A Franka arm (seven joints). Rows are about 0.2 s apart.
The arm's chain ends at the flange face. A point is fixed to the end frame.
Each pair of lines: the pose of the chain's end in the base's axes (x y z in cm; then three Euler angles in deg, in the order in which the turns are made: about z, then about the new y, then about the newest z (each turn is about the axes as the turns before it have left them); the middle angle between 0 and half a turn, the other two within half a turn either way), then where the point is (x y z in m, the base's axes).
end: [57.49, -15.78, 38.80, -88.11, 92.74, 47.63]
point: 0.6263 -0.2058 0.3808
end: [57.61, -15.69, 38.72, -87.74, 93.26, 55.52]
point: 0.6280 -0.2049 0.3864
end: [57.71, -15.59, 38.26, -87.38, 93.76, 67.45]
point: 0.6278 -0.2043 0.3917
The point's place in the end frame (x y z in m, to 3 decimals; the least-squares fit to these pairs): 0.040 0.030 0.050
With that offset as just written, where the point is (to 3 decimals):
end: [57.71, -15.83, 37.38, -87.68, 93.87, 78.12]
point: 0.624 -0.208 0.392
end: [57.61, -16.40, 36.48, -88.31, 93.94, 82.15]
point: 0.621 -0.214 0.386
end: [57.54, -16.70, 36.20, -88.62, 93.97, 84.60]
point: 0.619 -0.218 0.385
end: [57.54, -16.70, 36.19, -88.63, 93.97, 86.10]
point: 0.619 -0.218 0.386
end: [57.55, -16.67, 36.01, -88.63, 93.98, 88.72]
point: 0.617 -0.218 0.386
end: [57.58, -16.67, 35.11, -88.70, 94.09, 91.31]
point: 0.616 -0.218 0.378
